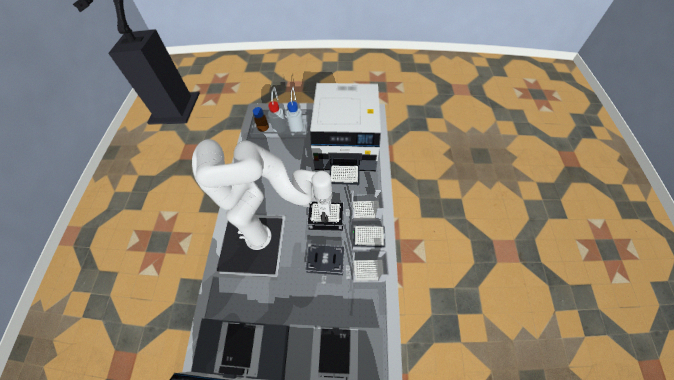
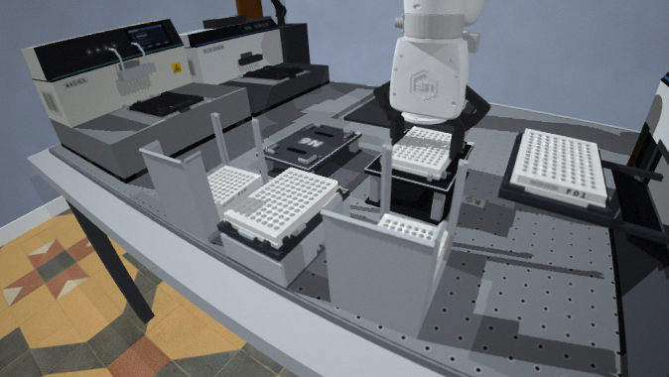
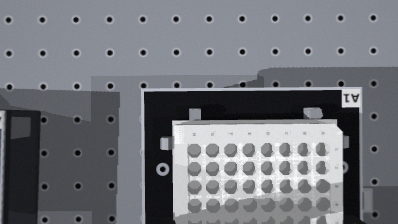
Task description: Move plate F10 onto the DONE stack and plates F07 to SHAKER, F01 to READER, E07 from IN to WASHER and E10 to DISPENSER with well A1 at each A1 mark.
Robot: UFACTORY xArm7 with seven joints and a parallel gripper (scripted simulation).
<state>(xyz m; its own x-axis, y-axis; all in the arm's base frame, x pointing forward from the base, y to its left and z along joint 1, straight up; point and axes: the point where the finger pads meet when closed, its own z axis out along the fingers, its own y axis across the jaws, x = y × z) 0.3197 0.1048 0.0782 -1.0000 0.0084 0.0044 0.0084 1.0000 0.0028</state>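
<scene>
Right now the RG nest is 20 mm below my hand. Round my hand: washer 830 mm to the right, 60 mm ahead, 20 mm above; dispenser 760 mm to the right, 310 mm behind, 10 mm above.
</scene>
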